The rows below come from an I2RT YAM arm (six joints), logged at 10 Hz.
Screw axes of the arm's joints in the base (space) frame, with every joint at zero. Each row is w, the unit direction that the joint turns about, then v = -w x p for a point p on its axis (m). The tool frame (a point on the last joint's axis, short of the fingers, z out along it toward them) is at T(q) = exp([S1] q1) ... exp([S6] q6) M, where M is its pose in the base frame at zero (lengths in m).
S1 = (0, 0, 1, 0, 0, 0)
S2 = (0, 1, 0, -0.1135, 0, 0.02)
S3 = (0, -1, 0, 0.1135, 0, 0.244)
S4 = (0, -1, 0, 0.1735, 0, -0.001)
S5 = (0, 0, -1, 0, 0.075, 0)
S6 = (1, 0, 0, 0, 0.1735, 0)
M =
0 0 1 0.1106
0 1 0 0
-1 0 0 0.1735
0 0 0 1
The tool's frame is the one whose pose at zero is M.
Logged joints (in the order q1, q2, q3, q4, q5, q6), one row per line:
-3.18, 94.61, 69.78, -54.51, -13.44, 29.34
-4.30, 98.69, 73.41, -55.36, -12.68, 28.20
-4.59, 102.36, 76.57, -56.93, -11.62, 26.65
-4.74, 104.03, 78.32, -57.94, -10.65, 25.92
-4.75, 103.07, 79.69, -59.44, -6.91, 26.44
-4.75, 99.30, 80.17, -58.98, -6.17, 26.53
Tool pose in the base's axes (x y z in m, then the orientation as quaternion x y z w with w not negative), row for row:
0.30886, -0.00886, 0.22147, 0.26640, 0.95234, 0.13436, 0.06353
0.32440, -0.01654, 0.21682, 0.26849, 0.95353, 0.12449, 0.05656
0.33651, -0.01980, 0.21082, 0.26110, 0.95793, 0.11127, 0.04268
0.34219, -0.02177, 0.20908, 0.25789, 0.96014, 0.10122, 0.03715
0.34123, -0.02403, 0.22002, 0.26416, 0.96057, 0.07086, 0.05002
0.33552, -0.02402, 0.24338, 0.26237, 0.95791, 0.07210, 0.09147
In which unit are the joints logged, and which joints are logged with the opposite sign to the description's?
The joints are logged in degrees. Opposite sign: none.
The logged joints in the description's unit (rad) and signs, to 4 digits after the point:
-0.0555, 1.6513, 1.2179, -0.9514, -0.2346, 0.5121
-0.0750, 1.7225, 1.2812, -0.9662, -0.2213, 0.4922
-0.0801, 1.7865, 1.3364, -0.9936, -0.2028, 0.4651
-0.0827, 1.8157, 1.3669, -1.0112, -0.1859, 0.4524
-0.0829, 1.7989, 1.3909, -1.0374, -0.1206, 0.4615
-0.0829, 1.7331, 1.3992, -1.0294, -0.1077, 0.4630

